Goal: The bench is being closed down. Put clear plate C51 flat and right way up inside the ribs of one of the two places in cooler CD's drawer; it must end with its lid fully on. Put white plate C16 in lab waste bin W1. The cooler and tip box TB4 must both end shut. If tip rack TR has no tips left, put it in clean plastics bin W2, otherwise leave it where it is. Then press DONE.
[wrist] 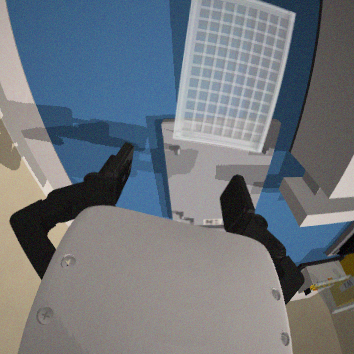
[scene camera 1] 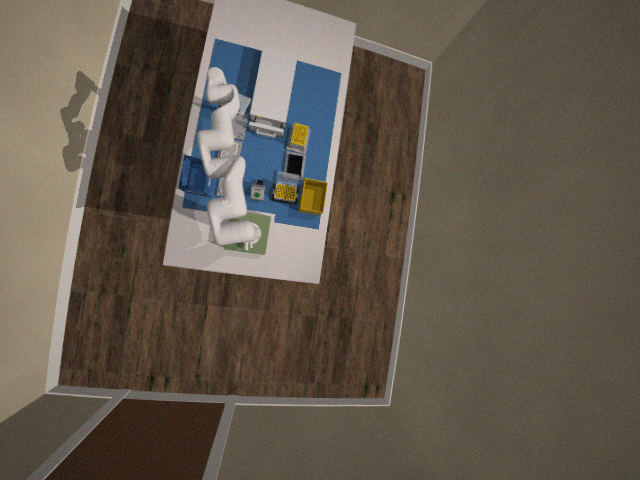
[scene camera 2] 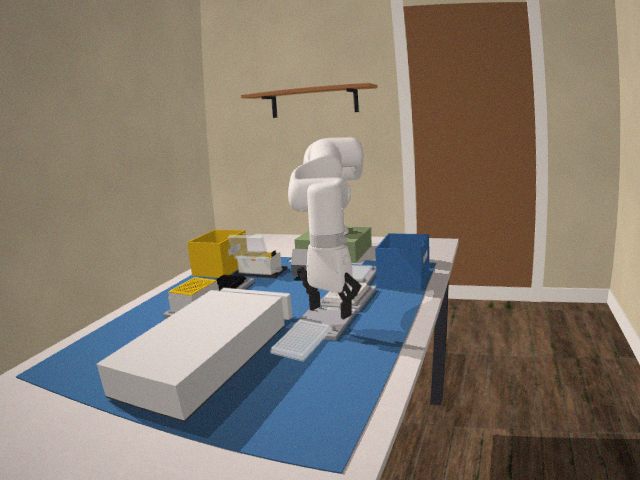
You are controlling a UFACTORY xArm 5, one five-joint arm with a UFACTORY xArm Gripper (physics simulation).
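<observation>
Clear plate C51 lies askew, its near end over the far edge of the grey nest; whether its lid is fully on is unclear. My gripper is open and empty above that nest, short of the plate; the arm hides it in scene camera 1. White plate C16 sits on the nest behind. Cooler CD has its drawer front standing slightly out. Tip box TB4 has its lid raised. Tip rack TR is yellow-topped; its tips are unclear.
Yellow bin, with a label like W1, stands beside TB4. A blue bin stands at the opposite edge. The green-topped button box stands between them. A black-topped item sits between TR and TB4.
</observation>
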